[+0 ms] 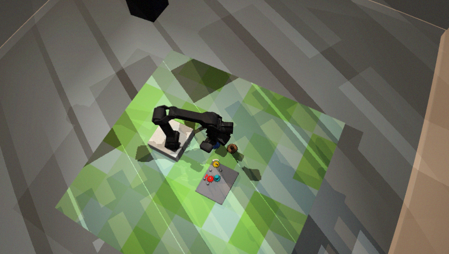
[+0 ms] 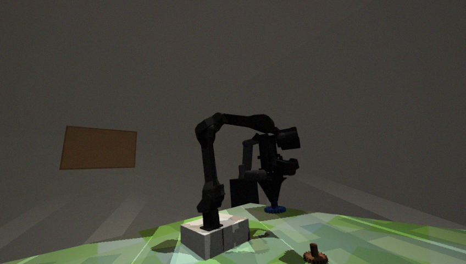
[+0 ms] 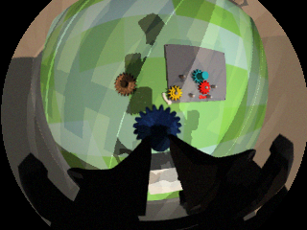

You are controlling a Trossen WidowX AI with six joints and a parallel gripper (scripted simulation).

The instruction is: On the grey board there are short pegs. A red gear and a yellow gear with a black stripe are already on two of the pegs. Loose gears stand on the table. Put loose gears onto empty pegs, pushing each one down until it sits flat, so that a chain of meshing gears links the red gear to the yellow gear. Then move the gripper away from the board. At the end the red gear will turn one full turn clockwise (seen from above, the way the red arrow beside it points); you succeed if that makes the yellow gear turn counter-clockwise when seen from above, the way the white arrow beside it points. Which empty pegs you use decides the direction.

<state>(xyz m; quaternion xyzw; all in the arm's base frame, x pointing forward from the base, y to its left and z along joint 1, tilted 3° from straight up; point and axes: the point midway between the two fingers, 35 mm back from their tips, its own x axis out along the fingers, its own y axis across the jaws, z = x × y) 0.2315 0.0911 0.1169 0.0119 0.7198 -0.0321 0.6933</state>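
Right now the teal gear is 8 cm ahead of my gripper tip, 14 cm to the right of it and 14 cm below it. Round my gripper tip: brown gear (7 cm ahead, 7 cm to the left, 15 cm below); blue gear (1 cm below); curved white arrow (2 cm ahead, 4 cm to the right, 16 cm below).
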